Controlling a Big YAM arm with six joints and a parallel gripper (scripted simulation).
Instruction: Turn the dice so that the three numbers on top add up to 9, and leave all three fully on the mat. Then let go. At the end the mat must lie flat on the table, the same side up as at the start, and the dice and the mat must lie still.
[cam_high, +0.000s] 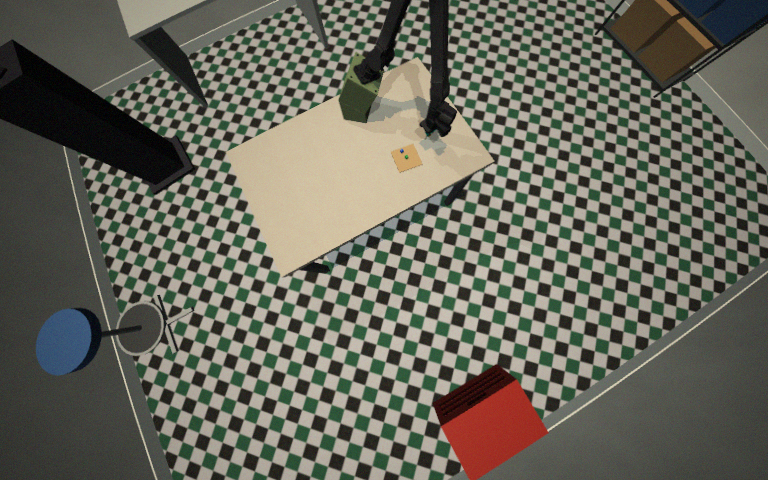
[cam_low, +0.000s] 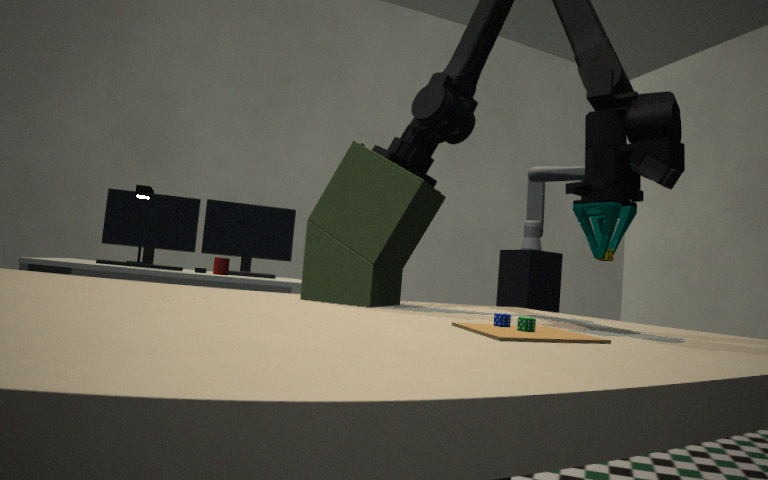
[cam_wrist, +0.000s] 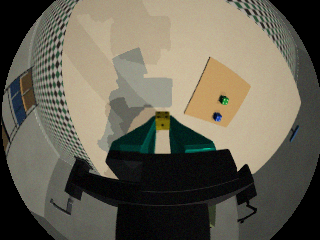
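Now: hand 140 mm to the left of the green die and 100 mm above it. The rest, counted from my hand: blue die 50 mm behind, 130 mm to the right, 100 mm below; yellow die right at my hand; mat 140 mm to the right, 110 mm below.
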